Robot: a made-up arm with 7 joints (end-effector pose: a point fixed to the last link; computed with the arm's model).
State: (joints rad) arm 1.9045 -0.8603 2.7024 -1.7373 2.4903 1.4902 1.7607
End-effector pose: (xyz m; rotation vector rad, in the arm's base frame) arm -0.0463 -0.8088 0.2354 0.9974 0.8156 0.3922
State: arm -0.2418 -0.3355 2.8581 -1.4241 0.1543 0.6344 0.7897
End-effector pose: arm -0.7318 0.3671 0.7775 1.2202 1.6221 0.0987
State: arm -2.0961 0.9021 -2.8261 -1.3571 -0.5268 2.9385 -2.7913
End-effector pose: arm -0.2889 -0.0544 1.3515 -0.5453 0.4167 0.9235
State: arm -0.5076 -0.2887 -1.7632 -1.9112 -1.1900 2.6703 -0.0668
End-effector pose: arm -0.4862 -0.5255 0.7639 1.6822 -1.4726 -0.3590
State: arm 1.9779 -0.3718 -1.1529 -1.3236 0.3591 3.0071 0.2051
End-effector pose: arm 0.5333 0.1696 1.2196 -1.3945 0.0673 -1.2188
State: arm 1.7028 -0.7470 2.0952 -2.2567 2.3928 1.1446 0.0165
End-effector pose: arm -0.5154 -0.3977 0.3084 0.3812 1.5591 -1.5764
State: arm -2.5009 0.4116 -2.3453 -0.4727 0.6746 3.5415 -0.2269
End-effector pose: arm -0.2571 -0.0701 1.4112 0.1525 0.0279 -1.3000
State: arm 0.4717 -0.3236 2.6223 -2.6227 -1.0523 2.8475 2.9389
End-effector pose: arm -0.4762 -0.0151 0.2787 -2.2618 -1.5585 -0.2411
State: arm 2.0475 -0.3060 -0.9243 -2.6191 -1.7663 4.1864 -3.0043
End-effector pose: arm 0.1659 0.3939 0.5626 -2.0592 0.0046 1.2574
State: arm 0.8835 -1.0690 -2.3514 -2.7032 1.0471 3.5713 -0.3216
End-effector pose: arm 0.1277 -0.2883 0.1417 -1.0491 2.5665 0.0278
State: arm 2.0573 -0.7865 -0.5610 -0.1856 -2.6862 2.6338 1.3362
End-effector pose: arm 0.3325 -0.5374 1.2624 -0.7182 1.4592 -2.5456
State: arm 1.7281 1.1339 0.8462 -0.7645 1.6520 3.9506 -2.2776
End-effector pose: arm -0.3725 0.8450 0.5860 -1.5231 -1.8319 -0.8693
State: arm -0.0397 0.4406 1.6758 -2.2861 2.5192 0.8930 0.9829
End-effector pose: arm -0.0143 0.6503 0.6020 -0.0311 -0.1601 2.9981
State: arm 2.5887 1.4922 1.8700 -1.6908 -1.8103 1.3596 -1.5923
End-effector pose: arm -0.7331 -0.3721 0.7043 -3.0062 0.7221 0.5538
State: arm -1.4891 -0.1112 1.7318 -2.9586 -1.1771 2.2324 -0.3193
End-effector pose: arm 0.3120 0.0943 0.2633 1.5835 1.7196 -0.8969
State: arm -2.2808 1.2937 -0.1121 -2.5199 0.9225 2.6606 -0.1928
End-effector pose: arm -0.1802 -0.0402 -0.0637 0.1075 2.2158 0.5614
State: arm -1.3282 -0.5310 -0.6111 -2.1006 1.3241 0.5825 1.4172
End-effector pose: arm -0.2280 -0.4711 0.9151 -0.6237 1.3587 0.4512
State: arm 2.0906 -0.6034 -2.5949 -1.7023 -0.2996 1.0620 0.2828
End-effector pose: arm 0.6843 -0.4602 0.4496 -2.4193 0.8123 1.6267
